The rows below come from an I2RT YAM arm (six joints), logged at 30 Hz.
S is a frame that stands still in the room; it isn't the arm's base.
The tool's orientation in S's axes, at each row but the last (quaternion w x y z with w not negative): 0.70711 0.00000 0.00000 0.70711; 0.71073 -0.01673 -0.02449 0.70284; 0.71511 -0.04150 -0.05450 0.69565; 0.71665 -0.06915 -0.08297 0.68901; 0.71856 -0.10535 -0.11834 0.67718
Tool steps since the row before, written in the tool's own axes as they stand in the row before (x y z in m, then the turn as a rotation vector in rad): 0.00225 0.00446 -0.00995 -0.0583 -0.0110 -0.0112; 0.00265 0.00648 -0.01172 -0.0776 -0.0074 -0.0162; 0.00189 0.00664 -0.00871 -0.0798 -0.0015 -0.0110; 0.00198 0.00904 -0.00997 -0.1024 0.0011 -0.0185; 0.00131 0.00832 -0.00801 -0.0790 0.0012 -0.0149
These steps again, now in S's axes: -0.00446 0.00225 -0.00995 0.0110 -0.0583 -0.0112; -0.00576 0.00285 -0.01205 0.0075 -0.0775 -0.0166; -0.00534 0.00222 -0.00949 0.0009 -0.0796 -0.0123; -0.00662 0.00250 -0.01162 -0.0009 -0.1020 -0.0207; -0.00531 0.00188 -0.01017 -0.0008 -0.0786 -0.0167
